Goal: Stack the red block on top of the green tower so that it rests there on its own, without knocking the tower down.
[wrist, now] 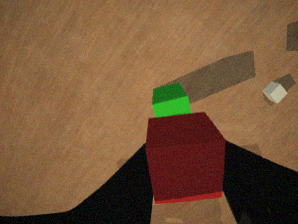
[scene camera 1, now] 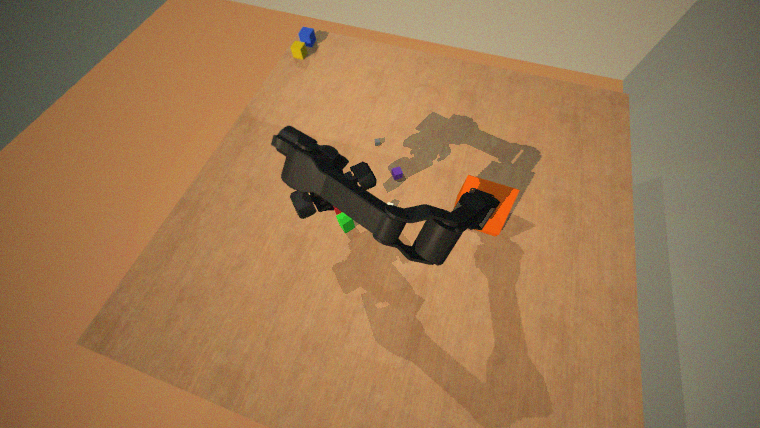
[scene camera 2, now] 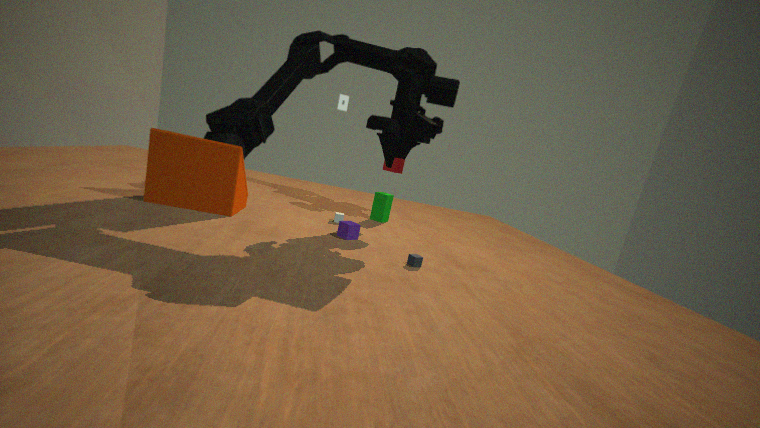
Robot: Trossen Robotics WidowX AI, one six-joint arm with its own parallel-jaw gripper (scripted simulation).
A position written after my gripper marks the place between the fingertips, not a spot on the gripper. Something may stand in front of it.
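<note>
My gripper (scene camera 2: 392, 168) is holding a red block (wrist: 186, 153). You'd find that same gripper (wrist: 180, 146) in the wrist view too, and scene camera 1 has the gripper (scene camera 1: 339, 205) as well.
</note>
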